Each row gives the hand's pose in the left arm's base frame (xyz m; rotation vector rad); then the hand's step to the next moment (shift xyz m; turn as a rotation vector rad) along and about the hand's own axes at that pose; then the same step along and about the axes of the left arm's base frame.
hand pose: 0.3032 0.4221 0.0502 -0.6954 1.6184 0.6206
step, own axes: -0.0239 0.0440 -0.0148 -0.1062 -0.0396 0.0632
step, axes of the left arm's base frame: -0.0395 0.0214 0.0266 0.0834 0.0297 0.0949
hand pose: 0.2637 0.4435 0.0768 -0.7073 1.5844 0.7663
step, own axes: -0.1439 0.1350 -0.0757 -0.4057 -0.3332 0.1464
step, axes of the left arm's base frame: -0.1324 0.0248 0.1629 0.4067 -0.0717 0.3556
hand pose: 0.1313 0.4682 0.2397 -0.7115 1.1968 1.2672
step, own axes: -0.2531 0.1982 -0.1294 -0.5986 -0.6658 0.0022
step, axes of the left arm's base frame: -0.1941 -0.1577 0.2399 0.7081 -0.3409 0.4290
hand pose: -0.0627 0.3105 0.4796 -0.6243 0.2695 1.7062
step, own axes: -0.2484 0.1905 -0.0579 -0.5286 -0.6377 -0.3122
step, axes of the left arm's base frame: -0.1388 -0.2808 0.0566 0.7538 -0.4464 0.1268
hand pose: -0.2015 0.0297 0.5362 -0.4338 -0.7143 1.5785
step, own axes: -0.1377 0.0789 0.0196 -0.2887 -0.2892 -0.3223
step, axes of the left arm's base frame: -0.0520 -0.1404 -0.0561 0.4665 -0.2159 -0.0816
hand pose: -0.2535 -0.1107 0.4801 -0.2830 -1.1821 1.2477
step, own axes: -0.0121 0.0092 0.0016 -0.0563 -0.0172 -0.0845
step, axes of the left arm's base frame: -0.0049 -0.0074 -0.0125 0.0858 -0.0188 -0.0538
